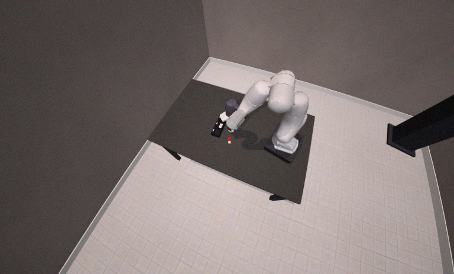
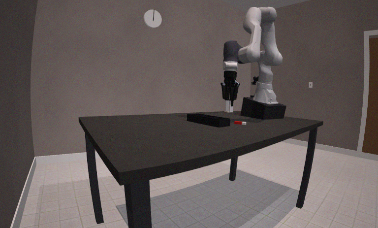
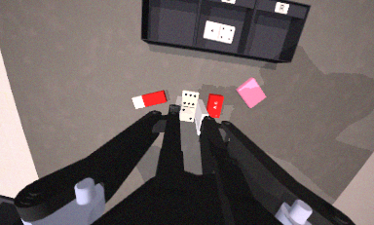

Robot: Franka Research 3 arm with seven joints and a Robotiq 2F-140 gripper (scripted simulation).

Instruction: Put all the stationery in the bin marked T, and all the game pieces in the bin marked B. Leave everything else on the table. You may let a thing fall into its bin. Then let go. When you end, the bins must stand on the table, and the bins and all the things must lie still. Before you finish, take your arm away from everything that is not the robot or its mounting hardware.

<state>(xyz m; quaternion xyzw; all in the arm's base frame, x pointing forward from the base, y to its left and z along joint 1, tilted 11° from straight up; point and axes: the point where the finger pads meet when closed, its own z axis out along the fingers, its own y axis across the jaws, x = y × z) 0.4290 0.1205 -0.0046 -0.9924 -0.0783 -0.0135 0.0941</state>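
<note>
My hand is 140 mm short of the black bin row, 10 mm to the left of it and 80 mm above it. The rest, counted from my hand: red-and-white eraser: 30 mm behind, 80 mm to the left, 90 mm below; pink block: 50 mm ahead, 120 mm to the right, 90 mm below.
</note>
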